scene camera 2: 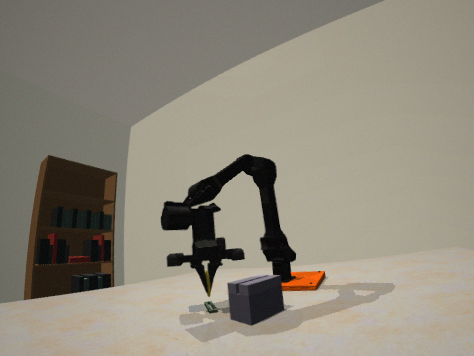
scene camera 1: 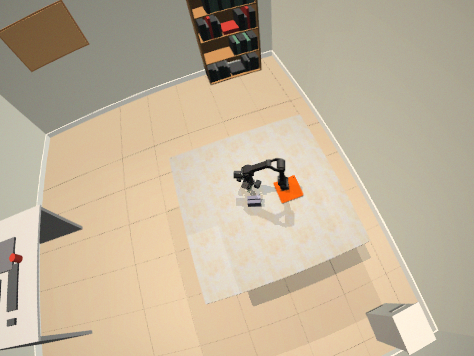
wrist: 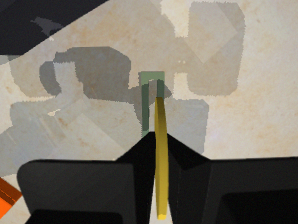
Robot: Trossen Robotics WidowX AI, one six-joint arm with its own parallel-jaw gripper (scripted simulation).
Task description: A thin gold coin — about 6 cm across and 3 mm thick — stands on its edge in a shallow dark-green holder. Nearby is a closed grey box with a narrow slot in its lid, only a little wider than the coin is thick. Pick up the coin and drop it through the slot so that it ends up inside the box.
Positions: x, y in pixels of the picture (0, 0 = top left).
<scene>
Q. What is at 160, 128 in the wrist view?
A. A thin gold coin.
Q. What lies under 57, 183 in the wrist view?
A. The gripper.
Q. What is the gripper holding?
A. A thin gold coin.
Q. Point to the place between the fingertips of the gripper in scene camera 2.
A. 208, 292
</scene>
